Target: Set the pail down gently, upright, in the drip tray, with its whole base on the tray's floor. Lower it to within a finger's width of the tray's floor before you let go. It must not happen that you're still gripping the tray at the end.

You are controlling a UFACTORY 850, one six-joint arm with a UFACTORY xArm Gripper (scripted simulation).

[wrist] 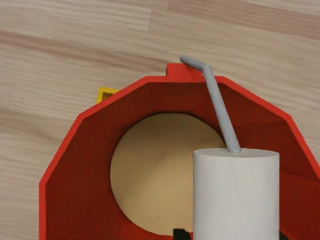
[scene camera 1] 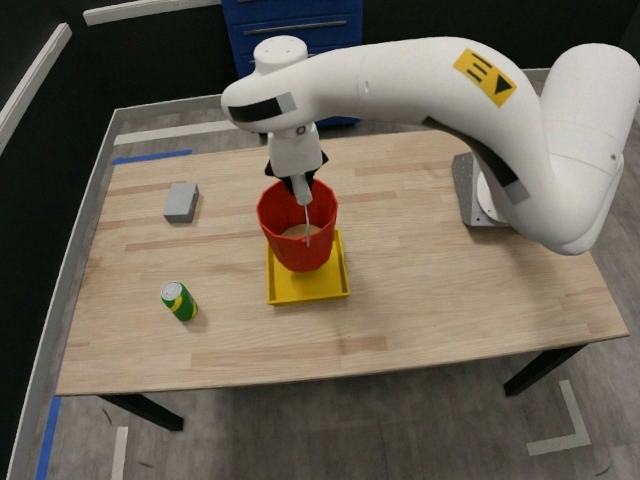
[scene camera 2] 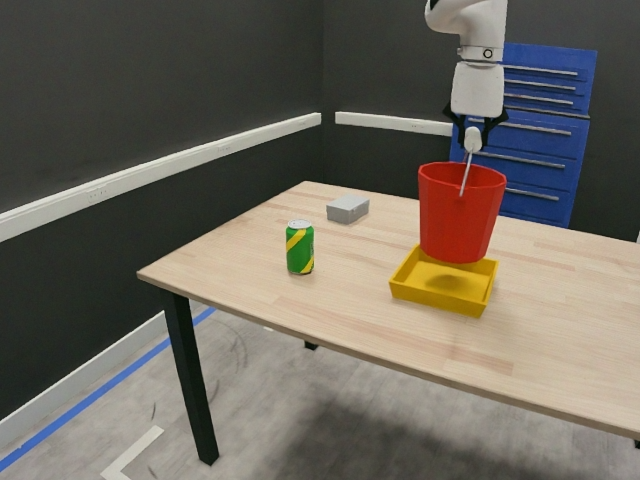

Labels:
red pail: wrist; scene camera 1; scene camera 2 459, 230
grey block: scene camera 1; scene camera 2; not seen in the wrist view (out of frame)
same spot on red pail: (scene camera 1: 283, 221) = (wrist: 140, 115)
same spot on grey block: (scene camera 2: 348, 208) = (scene camera 1: 185, 211)

